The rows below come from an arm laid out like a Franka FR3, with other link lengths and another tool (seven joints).
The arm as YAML. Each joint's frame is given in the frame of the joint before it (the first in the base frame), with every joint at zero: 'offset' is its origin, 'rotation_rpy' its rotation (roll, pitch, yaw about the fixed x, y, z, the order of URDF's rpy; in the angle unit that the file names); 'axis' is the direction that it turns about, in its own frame. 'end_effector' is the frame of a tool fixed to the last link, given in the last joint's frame.
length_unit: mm
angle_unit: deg
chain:
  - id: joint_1
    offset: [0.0, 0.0, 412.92]
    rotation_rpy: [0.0, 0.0, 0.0]
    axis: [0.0, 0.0, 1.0]
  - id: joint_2
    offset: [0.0, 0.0, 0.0]
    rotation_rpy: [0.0, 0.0, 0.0]
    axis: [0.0, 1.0, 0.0]
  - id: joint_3
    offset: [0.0, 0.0, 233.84]
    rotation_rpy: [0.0, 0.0, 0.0]
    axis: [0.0, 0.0, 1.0]
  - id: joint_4
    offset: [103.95, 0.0, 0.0]
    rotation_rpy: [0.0, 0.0, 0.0]
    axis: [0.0, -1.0, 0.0]
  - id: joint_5
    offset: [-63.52, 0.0, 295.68]
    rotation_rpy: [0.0, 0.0, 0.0]
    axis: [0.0, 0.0, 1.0]
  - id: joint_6
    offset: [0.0, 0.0, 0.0]
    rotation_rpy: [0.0, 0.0, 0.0]
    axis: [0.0, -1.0, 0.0]
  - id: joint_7
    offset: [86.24, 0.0, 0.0]
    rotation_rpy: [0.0, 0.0, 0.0]
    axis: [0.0, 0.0, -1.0]
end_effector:
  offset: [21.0, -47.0, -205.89]
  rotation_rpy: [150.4, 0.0, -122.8]
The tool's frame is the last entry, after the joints.
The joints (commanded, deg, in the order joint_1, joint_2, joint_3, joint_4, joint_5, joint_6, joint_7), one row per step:
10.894 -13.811 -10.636 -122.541 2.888 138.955 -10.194
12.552 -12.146 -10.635 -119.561 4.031 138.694 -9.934
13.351 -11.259 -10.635 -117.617 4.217 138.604 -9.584
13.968 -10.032 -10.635 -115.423 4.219 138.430 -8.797
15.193 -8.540 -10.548 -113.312 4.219 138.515 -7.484
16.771 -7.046 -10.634 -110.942 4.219 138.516 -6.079
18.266 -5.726 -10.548 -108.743 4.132 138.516 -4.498
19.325 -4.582 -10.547 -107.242 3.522 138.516 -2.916
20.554 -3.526 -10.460 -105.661 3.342 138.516 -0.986
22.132 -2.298 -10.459 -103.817 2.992 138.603 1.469
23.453 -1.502 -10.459 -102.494 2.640 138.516 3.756
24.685 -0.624 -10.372 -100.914 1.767 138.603 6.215
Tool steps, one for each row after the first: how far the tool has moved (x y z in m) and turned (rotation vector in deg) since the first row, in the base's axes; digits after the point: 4 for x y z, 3 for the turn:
0.0106 0.0167 0.0088 0.947 -1.023 0.980
0.0169 0.0246 0.0170 1.187 -1.963 1.370
0.0238 0.0306 0.0237 1.424 -2.707 1.272
0.0309 0.0437 0.0276 1.899 -3.311 1.414
0.0379 0.0590 0.0333 2.498 -4.061 1.683
0.0434 0.0755 0.0391 3.162 -4.790 1.940
0.0473 0.0863 0.0406 3.311 -5.063 1.830
0.0502 0.1001 0.0432 4.121 -5.399 1.580
0.0531 0.1167 0.0464 5.099 -5.859 1.212
0.0537 0.1304 0.0488 6.029 -6.057 0.741
0.0550 0.1439 0.0535 6.652 -6.684 0.271

